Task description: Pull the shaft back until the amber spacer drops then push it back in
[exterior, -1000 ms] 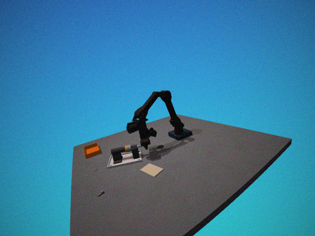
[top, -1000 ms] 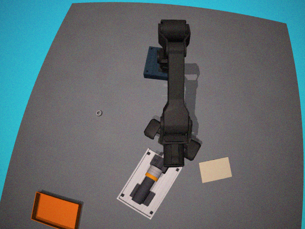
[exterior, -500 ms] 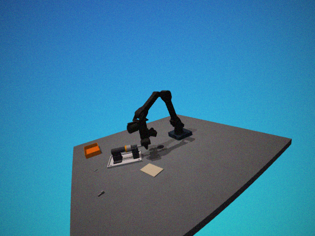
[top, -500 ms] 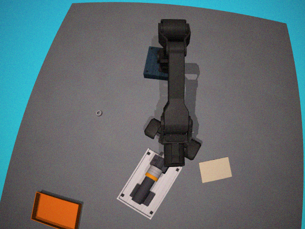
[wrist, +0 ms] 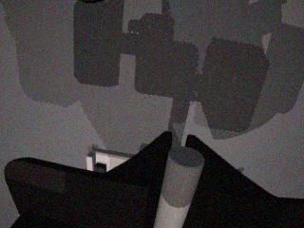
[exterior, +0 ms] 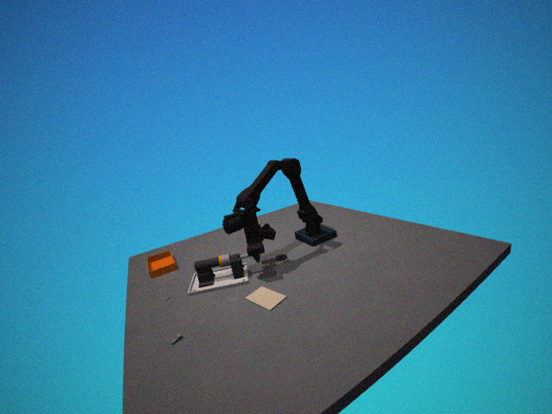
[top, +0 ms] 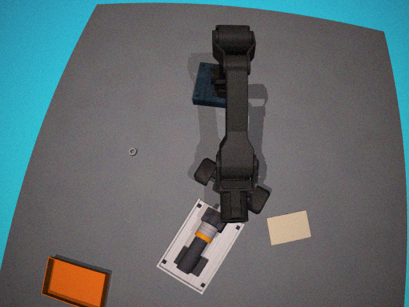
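Right now the shaft is 80 mm ahead of my gripper tip, 30 mm to the right of it and 30 mm above it. From my gripper tip the other things lie so: pad 180 mm to the left, 60 mm ahead, 40 mm below; then grey spacer 110 mm ahead, 40 mm to the right, 30 mm above; then amber spacer 130 mm ahead, 50 mm to the right, 30 mm above.
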